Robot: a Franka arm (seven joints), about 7 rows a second.
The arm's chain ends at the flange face. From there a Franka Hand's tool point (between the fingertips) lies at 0.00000 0.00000 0.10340 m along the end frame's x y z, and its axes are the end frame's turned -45 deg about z.
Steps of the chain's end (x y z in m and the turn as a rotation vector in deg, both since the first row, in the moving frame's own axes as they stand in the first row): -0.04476 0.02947 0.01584 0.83 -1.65 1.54; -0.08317 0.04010 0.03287 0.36 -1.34 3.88; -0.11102 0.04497 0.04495 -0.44 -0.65 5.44; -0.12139 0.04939 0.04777 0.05 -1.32 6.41; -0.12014 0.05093 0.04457 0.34 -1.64 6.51; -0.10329 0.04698 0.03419 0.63 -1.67 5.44; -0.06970 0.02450 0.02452 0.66 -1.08 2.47; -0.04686 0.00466 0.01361 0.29 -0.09 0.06; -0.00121 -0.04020 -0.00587 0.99 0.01 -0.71
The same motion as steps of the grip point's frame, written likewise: -0.05349 -0.01399 0.01579 1.75 -0.58 1.54; -0.08834 -0.03266 0.03284 1.20 -0.69 3.88; -0.11168 -0.04704 0.04494 0.15 -0.77 5.44; -0.12228 -0.05275 0.04774 0.97 -0.90 6.41; -0.12248 -0.05155 0.04453 1.40 -0.92 6.51; -0.10744 -0.04281 0.03414 1.63 -0.74 5.44; -0.06710 -0.03419 0.02449 1.23 -0.30 2.47; -0.03617 -0.03032 0.01361 0.27 0.14 0.06; 0.02884 -0.03054 -0.00589 0.69 0.71 -0.71
